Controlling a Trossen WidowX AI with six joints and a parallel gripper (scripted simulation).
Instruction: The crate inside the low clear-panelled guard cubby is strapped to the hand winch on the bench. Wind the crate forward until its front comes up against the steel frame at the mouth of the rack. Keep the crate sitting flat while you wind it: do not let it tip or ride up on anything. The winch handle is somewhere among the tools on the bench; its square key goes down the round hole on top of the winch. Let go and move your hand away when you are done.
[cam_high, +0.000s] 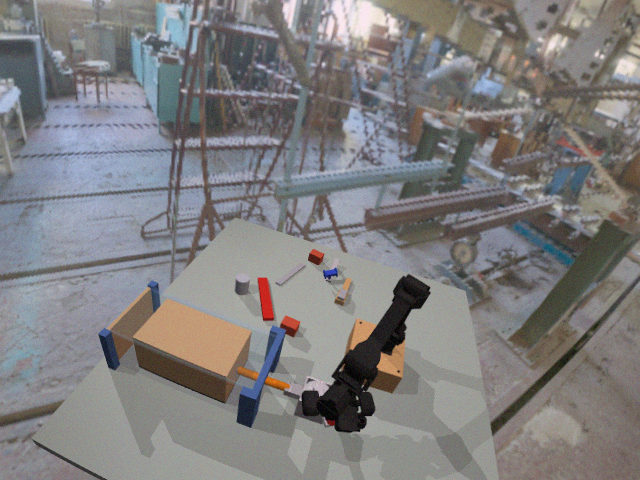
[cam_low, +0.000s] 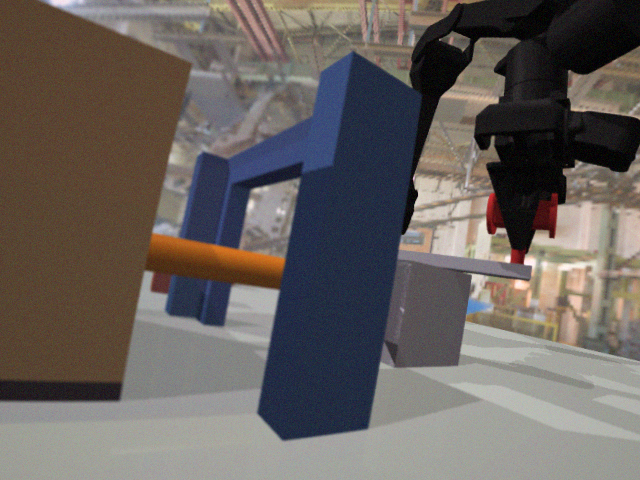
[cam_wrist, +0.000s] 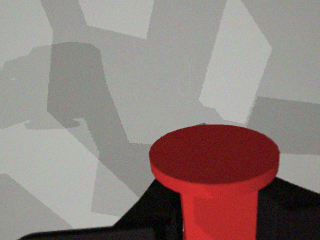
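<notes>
Now: the winch handle with red knob 30 mm to the right of my gripper tip, 20 mm ahead of it and 10 mm below it. The rest, counted from my gripper tip: grey winch (90 mm to the right, 80 mm below, 40 mm ahead); blue steel frame (220 mm ahead, 70 mm to the right, 10 mm below); red bar (450 mm to the right, 380 mm ahead, 110 mm below).
</notes>
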